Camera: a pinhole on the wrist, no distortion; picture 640 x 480 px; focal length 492.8 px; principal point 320.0 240.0 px. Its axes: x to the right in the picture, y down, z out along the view. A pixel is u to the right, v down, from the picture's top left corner.
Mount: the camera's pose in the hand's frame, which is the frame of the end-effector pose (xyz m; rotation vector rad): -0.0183 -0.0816 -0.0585 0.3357 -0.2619 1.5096
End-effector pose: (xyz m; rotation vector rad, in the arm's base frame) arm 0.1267 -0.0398 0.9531 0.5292 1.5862 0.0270
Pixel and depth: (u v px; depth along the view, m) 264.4 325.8 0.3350
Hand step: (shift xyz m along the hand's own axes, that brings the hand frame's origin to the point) -0.0654 -0.2403 0.2409
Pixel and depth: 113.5 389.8 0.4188
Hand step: -0.1376 -0.3972 0.2710
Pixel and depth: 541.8 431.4 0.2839
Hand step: -0.1113 -0.0661 0.2580
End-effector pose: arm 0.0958 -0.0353 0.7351 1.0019 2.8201 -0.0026
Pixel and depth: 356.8 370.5 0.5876
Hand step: -0.1489 -0.2562 0.5106
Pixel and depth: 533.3 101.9 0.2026
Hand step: 0.0504 -0.0779 0.1588
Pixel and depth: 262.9 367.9 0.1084
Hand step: -0.0428 -0.1330 0.0388
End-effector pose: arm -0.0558 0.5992 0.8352 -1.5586 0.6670 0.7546
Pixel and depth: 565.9 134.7 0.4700
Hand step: 0.1113 -0.0432 0.4589
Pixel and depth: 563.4 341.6 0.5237
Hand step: -0.0935 -0.0347 0.5288
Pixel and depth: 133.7 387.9 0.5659
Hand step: -0.1763 -0.4866 0.3952
